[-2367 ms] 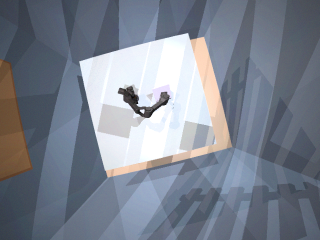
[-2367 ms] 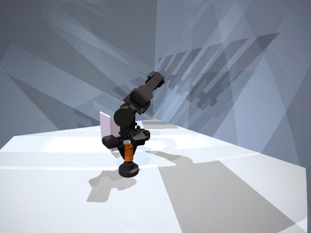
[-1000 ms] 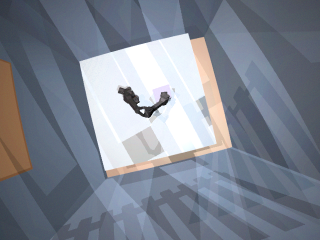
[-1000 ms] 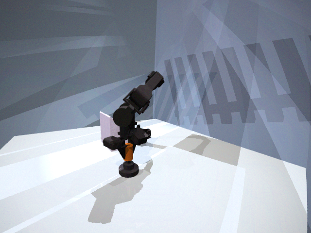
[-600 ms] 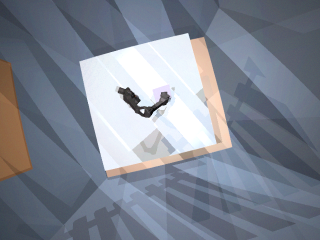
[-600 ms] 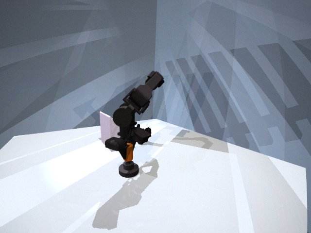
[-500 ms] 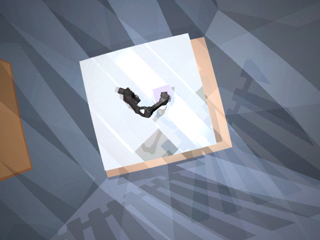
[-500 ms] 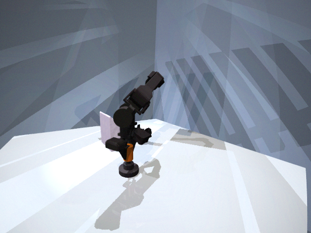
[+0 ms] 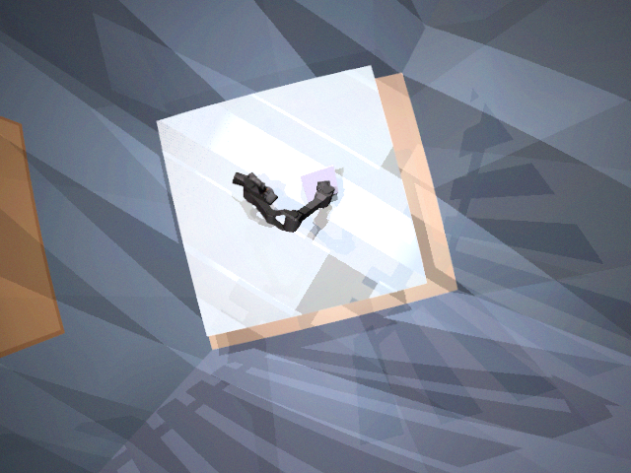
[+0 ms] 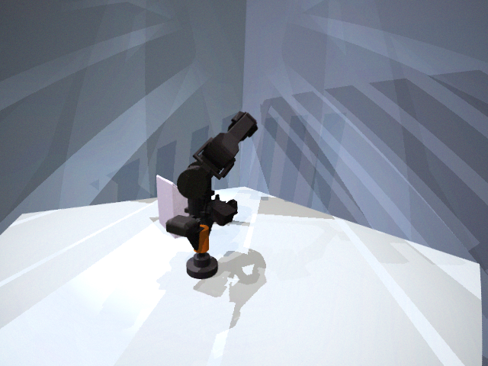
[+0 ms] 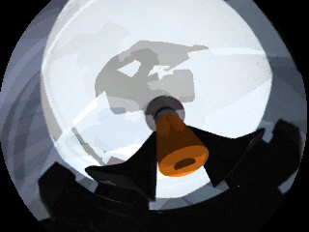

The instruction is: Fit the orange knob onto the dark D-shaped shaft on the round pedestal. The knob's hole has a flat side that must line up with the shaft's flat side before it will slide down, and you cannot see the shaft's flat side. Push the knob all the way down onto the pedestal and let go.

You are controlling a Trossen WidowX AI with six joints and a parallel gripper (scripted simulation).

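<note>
My gripper tip is 2 cm below the orange knob. From my gripper tip the other things lie so: dark round pedestal 4 cm below.
</note>
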